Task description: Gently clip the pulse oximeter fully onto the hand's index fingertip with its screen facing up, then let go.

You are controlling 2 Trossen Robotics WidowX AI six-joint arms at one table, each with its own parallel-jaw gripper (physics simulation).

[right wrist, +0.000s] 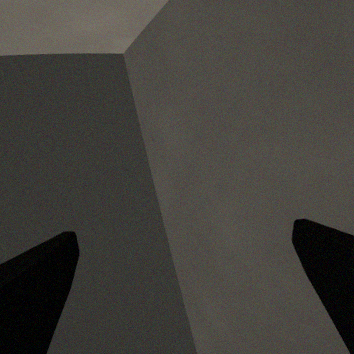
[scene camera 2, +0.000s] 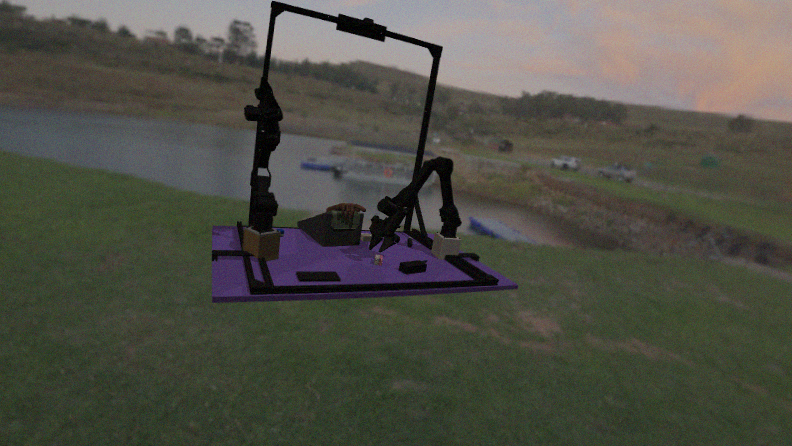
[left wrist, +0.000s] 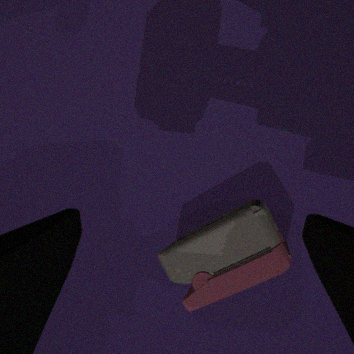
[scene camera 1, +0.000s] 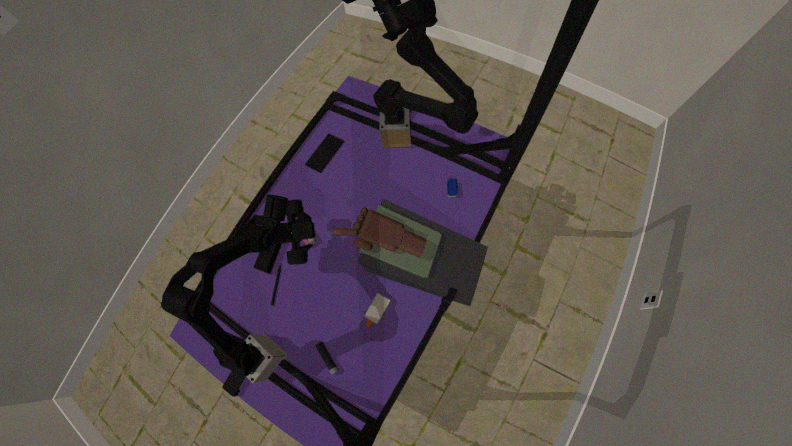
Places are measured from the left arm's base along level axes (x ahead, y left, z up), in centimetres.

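Pixels of known places: left gripper, fingertip midpoint: (scene camera 2: pixel 374 250) (left wrist: pixel 194 223); right gripper, fingertip midpoint: (right wrist: pixel 186 236) (scene camera 2: pixel 265 83); left arm's base, link origin: (scene camera 2: pixel 448 235) (scene camera 1: pixel 250 358); right arm's base, link origin: (scene camera 2: pixel 262 229) (scene camera 1: pixel 394 116).
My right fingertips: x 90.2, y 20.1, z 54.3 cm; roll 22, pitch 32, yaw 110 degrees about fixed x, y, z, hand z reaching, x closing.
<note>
For each thing: its top centre in the pictures, then the offset to it from my right fingertips. "*": a spot on its surface instead.
- pulse oximeter, top centre: (left wrist: pixel 219 264) (scene camera 1: pixel 305 235) (scene camera 2: pixel 379 256) dx -52.2, dy -6.1, dz -61.6 cm
- green pad, surface spot: (scene camera 1: pixel 432 267) * dx -37.8, dy -45.2, dz -56.6 cm
- dark flat slab, top centre: (scene camera 2: pixel 318 275) (scene camera 1: pixel 324 152) dx -24.5, dy +11.1, dz -64.0 cm
- blue block, top centre: (scene camera 1: pixel 452 185) dx -11.1, dy -34.9, dz -61.6 cm
- white box, top centre: (scene camera 1: pixel 375 311) (scene camera 2: pixel 371 234) dx -57.3, dy -38.8, dz -62.0 cm
- dark cylinder, top centre: (scene camera 1: pixel 325 358) dx -77.4, dy -35.5, dz -62.1 cm
- thin black stick, top centre: (scene camera 1: pixel 275 283) dx -70.6, dy -7.3, dz -63.9 cm
- black case, top centre: (scene camera 1: pixel 265 254) (scene camera 2: pixel 413 263) dx -65.3, dy +1.1, dz -61.3 cm
The pulse oximeter (scene camera 1: pixel 308 241) (scene camera 2: pixel 377 259) (left wrist: pixel 225 255), pale grey and pink, lies on the purple table; in the left wrist view it lies tilted, its pink half toward the bottom. It is apart from the hand. My left gripper (scene camera 2: pixel 377 249) (left wrist: pixel 194 223) is open above it, the oximeter showing between the fingers but nearer the right-hand one. The brown hand (scene camera 1: pixel 382 229) (scene camera 2: pixel 346 208) rests on a green pad (scene camera 1: pixel 432 267), with its index finger (scene camera 1: pixel 344 231) extended to the left in scene camera 1. My right gripper (right wrist: pixel 186 236) is open and empty, raised far from the table.
A grey wedge (scene camera 1: pixel 464 268) (scene camera 2: pixel 332 237) carries the pad. Around lie a dark flat slab (scene camera 1: pixel 324 152) (scene camera 2: pixel 317 275), a blue block (scene camera 1: pixel 452 186), a white box (scene camera 1: pixel 377 308), a dark cylinder (scene camera 1: pixel 325 356), a thin black stick (scene camera 1: pixel 276 285) and a black case (scene camera 2: pixel 412 267). Black frame rails edge the table.
</note>
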